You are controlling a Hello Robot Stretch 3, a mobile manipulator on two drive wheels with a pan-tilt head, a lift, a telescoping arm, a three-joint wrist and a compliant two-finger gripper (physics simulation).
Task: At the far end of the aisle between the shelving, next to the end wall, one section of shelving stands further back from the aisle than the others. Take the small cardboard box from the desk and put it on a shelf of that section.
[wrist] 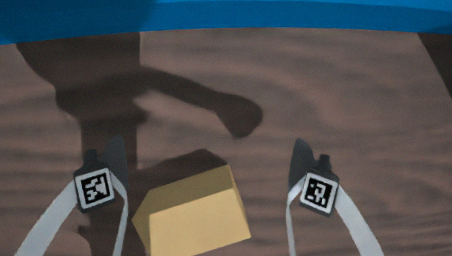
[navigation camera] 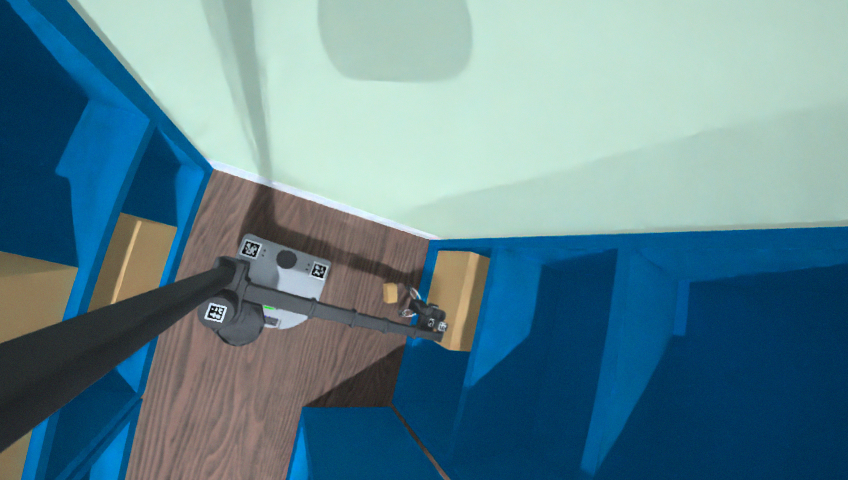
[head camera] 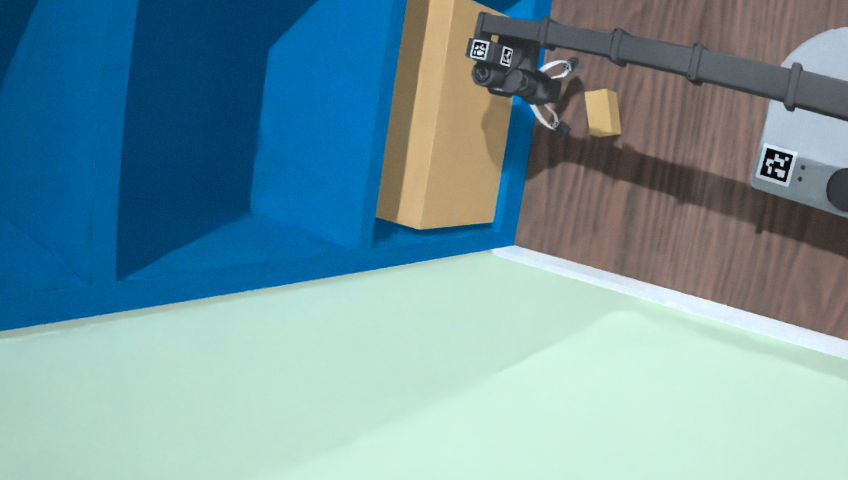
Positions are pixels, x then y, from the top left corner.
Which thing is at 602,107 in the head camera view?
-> A small cardboard box.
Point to my gripper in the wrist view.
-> At 209,156
